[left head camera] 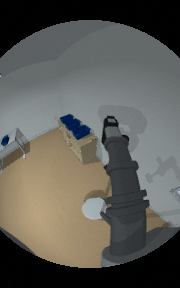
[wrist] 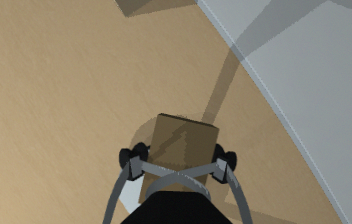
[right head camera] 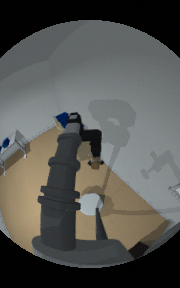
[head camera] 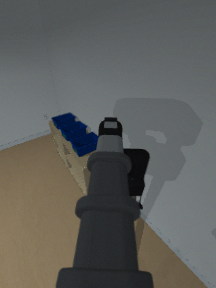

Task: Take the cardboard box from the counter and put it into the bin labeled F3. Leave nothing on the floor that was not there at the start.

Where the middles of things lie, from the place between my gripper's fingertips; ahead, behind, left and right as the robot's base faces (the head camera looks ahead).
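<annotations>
Hand 2 cm below brown cardboard box (wrist: 178,143).
</annotations>
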